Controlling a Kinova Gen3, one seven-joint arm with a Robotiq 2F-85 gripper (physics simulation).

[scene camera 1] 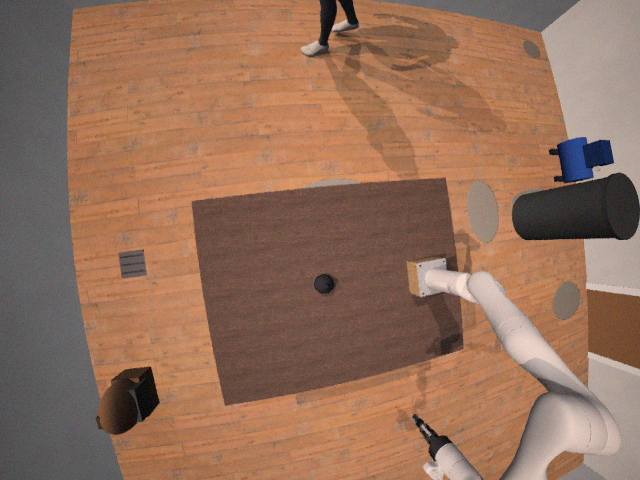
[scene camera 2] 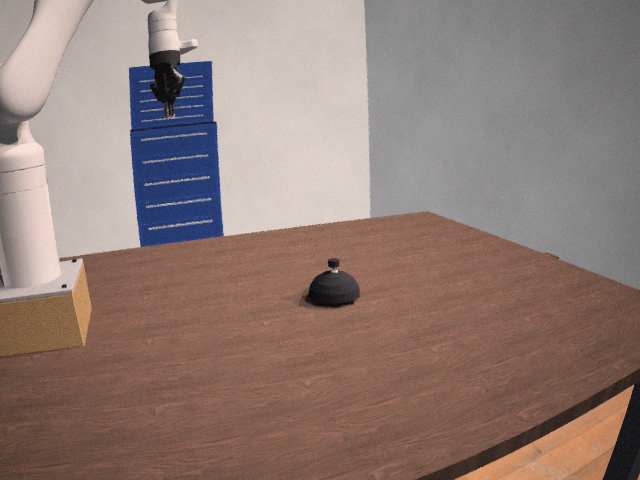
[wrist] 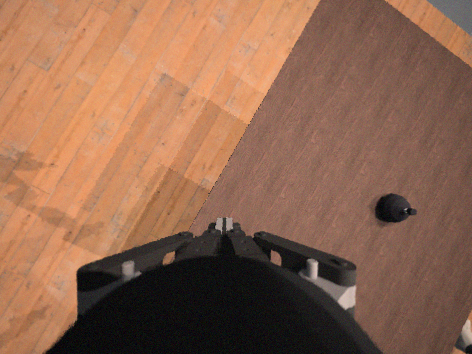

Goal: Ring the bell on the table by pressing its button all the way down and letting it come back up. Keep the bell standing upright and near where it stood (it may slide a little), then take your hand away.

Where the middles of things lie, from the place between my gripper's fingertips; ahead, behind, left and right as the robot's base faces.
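I see the black dome-shaped bell [scene camera 2: 333, 288], and my hand is a good way short of it, far to the left of it and far above it.
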